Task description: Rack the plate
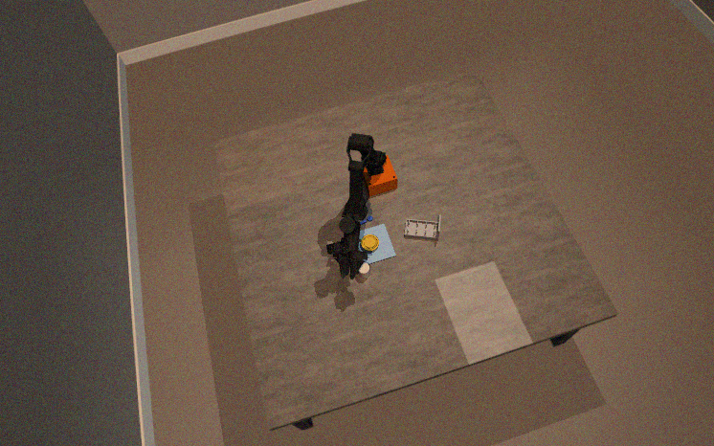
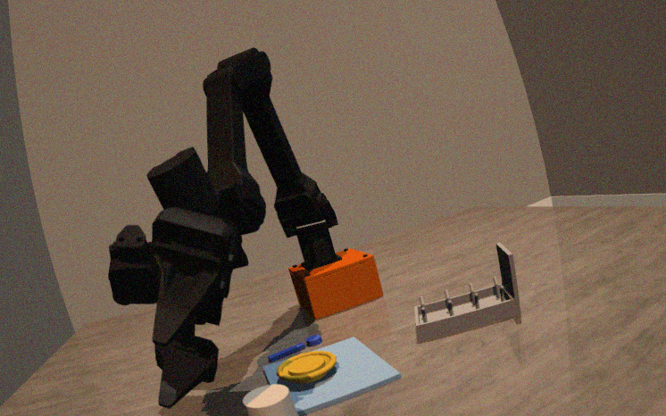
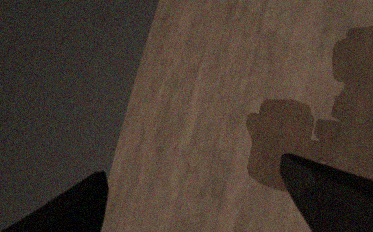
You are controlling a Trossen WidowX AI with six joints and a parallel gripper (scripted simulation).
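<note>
Now: gripper tip 90 mm above the cream cup, 70 mm to the right of it and 50 mm past it. The rest, counted from my gripper tip: blue spoon (270 mm behind, 130 mm to the left, 110 mm below); light blue mat (160 mm behind, 140 mm to the left, 110 mm below); yellow plate (160 mm behind, 120 mm to the left, 100 mm below).
</note>
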